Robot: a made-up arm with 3 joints. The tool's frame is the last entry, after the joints. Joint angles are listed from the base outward. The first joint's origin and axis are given. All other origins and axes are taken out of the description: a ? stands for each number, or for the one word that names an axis. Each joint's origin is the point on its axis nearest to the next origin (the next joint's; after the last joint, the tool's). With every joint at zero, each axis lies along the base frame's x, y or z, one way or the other. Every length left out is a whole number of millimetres.
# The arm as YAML. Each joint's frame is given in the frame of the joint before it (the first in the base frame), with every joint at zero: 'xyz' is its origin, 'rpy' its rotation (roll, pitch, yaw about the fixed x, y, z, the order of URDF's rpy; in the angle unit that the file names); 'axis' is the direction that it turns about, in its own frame. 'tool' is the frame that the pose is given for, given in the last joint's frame.
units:
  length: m
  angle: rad
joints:
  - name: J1
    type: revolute
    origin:
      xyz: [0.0, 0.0, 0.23]
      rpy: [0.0, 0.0, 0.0]
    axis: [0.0, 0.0, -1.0]
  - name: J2
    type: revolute
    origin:
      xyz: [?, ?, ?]
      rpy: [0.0, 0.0, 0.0]
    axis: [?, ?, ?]
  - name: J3
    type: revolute
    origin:
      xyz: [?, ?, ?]
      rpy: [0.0, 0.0, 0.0]
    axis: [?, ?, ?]
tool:
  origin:
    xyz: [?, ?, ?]
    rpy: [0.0, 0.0, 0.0]
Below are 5 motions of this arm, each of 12 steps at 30 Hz.
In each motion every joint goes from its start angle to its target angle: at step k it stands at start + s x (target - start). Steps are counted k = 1, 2, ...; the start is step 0. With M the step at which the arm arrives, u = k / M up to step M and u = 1 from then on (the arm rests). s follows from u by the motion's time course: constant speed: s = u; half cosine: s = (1 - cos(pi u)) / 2; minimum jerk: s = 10 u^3 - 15 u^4 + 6 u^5.
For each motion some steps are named. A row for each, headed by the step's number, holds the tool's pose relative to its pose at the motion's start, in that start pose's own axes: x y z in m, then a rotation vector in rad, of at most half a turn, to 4 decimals.
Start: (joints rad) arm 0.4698 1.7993 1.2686
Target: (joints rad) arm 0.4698 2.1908 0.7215
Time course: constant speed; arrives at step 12
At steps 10, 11, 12:
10: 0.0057 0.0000 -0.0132 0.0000 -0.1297 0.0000
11: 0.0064 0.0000 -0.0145 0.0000 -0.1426 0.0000
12: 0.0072 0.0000 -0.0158 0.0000 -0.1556 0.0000

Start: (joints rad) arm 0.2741 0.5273 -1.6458
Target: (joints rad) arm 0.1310 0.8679 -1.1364
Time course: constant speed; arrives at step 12
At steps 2, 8, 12:
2: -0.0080 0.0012 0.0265 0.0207 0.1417 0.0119
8: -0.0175 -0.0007 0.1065 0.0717 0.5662 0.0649
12: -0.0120 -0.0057 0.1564 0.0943 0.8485 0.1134

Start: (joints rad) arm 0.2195 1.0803 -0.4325
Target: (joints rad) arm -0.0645 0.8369 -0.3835
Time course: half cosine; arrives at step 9
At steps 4, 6, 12:
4: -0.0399 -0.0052 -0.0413 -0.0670 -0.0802 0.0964
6: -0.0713 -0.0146 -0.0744 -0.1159 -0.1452 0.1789
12: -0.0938 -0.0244 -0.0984 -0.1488 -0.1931 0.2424

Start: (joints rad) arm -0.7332 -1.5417 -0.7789
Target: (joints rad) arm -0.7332 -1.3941 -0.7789
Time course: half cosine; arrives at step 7
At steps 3, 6, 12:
3: -0.0014 0.0000 0.0067 0.0000 0.0574 0.0000
6: -0.0026 0.0000 0.0164 0.0000 0.1403 0.0000
12: -0.0027 0.0000 0.0173 0.0000 0.1476 0.0000

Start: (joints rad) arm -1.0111 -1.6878 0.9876
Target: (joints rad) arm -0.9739 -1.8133 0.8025
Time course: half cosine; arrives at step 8
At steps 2, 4, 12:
2: 0.0034 -0.0001 -0.0071 -0.0036 -0.0455 -0.0041
4: 0.0127 -0.0007 -0.0238 -0.0131 -0.1553 -0.0133
12: 0.0281 -0.0023 -0.0464 -0.0282 -0.3106 -0.0245

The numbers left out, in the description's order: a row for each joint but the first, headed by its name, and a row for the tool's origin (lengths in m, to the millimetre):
J2: xyz 0.095 0.454 0.0, axis 0.0 1.0 0.0
J3: xyz -0.001 0.0 0.006, axis 0.0 1.0 0.0
tool: xyz -0.119 0.0 -0.032

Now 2 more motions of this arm.
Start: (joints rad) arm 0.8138 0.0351 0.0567
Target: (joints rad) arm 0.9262 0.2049 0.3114
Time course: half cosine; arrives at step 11
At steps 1, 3, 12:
1: 0.0008 0.0001 0.0011 0.0002 0.0086 -0.0023
3: 0.0069 0.0005 0.0096 0.0025 0.0733 -0.0192
12: 0.0493 -0.0002 0.0567 0.0339 0.4241 -0.1081

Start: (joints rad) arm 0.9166 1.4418 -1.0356
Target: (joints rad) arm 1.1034 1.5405 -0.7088
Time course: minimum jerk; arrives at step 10
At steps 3, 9, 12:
3: 0.0108 0.0004 0.0137 0.0130 0.0694 -0.0276
9: 0.0745 -0.0072 0.0841 0.1080 0.4206 -0.1522
12: 0.0753 -0.0074 0.0848 0.1092 0.4243 -0.1533

